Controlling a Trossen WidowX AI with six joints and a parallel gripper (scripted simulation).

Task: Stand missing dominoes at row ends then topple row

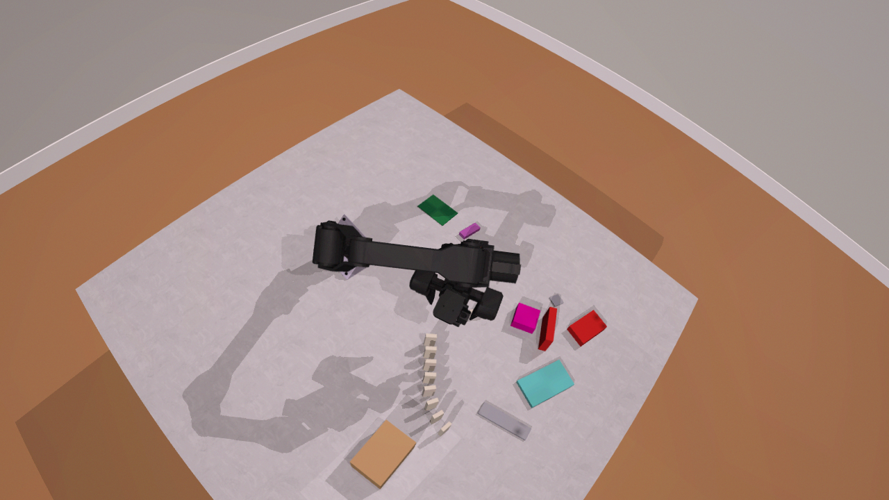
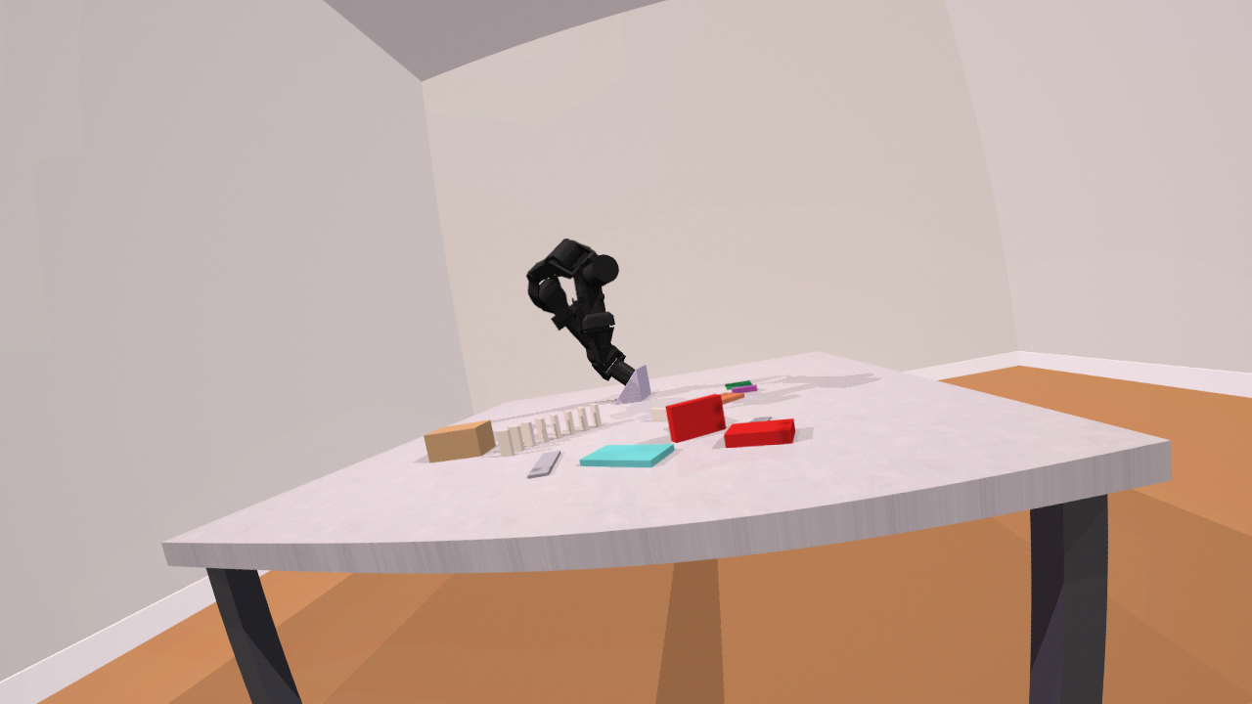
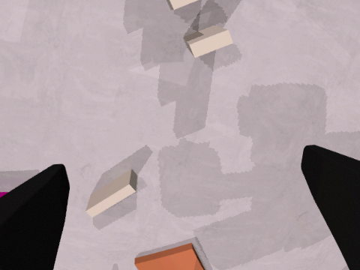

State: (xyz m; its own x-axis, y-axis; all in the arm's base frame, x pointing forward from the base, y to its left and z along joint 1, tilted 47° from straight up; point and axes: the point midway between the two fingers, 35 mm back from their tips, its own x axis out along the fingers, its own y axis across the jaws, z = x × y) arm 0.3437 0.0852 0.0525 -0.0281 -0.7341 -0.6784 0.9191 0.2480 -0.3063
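Now: the magenta cube 11 cm ahead of my gripper tip, 19 cm to the left of it and 12 cm below it. The rest, counted from my gripper tip: orange slab 9 cm behind, 22 cm to the left, 13 cm below; cyan slab 26 cm ahead, 9 cm to the left, 13 cm below; grey strip 25 cm ahead, 5 cm to the right, 14 cm below.
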